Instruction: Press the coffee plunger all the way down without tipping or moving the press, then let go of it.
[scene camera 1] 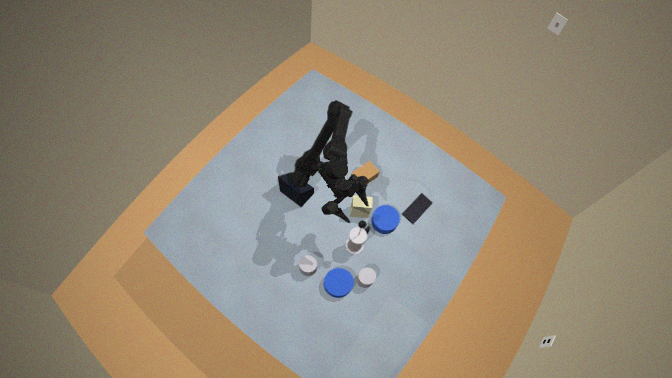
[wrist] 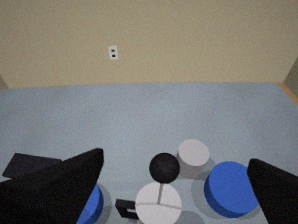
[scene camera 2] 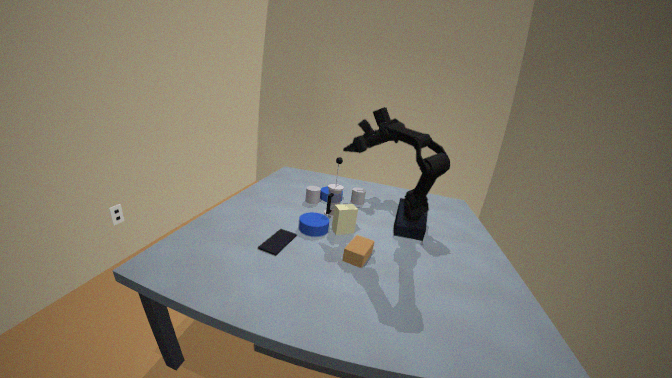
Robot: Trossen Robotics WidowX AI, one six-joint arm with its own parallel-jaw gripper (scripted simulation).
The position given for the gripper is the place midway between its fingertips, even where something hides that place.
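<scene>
The gripper (scene camera 1: 358,214) (wrist: 176,161) is open and holds nothing. The scene also has a cream block (scene camera 2: 345,215), though in the wrist view the block is out of frame. A flat black slab (wrist: 24,164) is there too.
</scene>
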